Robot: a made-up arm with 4 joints.
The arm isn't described. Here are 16 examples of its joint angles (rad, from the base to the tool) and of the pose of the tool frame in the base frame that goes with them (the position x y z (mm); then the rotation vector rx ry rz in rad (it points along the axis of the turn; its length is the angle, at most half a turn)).
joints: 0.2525 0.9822 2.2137 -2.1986
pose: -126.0 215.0 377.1 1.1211 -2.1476 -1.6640
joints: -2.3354 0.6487 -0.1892 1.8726
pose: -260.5 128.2 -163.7 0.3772 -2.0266 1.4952
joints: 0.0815 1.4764 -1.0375 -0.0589
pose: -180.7 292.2 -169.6 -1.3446 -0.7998 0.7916
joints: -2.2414 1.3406 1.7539 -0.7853
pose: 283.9 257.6 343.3 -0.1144 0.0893 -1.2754
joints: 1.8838 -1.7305 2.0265 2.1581
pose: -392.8 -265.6 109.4 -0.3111 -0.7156 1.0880
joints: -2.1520 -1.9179 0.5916 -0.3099
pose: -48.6 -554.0 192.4 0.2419 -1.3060 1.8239
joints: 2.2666 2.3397 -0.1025 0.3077
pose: -483.2 115.2 648.9 -0.8638 1.2935 2.1686
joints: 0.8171 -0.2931 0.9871 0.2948
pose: 392.2 4.0 302.8 0.5458 1.7950 -0.2373
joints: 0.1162 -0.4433 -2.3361 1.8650
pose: -232.3 -274.5 114.5 1.0983 -1.9210 1.6180
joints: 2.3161 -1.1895 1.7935 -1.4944
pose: 230.0 -365.0 232.1 1.9652 1.8972 1.1691
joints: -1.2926 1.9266 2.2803 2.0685
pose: 40.1 86.3 362.7 1.5372 -1.6233 -1.8929
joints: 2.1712 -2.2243 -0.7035 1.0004
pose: -187.8 -593.1 607.7 0.7213 -0.4565 -2.5349
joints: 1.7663 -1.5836 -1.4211 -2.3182
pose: -230.5 -366.4 62.8 -1.7340 1.8949 -0.4711
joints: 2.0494 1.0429 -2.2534 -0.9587
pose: -170.3 321.3 217.8 -0.3225 -0.5613 0.6826
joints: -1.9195 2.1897 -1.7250 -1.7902
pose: 273.3 121.1 484.8 1.0104 0.4574 0.8709
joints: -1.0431 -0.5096 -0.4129 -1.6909
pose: 9.6 -79.4 252.3 -0.8639 -1.0995 -0.9735
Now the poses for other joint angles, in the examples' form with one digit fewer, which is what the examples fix.
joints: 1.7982 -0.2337 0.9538 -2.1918
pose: 89 -192 350 -0.345 1.377 2.384
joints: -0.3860 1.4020 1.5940 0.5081
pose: 351 218 40 -0.411 0.634 -1.407
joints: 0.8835 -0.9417 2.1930 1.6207
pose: 62 -243 -87 -0.736 -2.227 1.245
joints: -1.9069 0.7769 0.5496 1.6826
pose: -388 221 209 1.059 -1.530 0.458
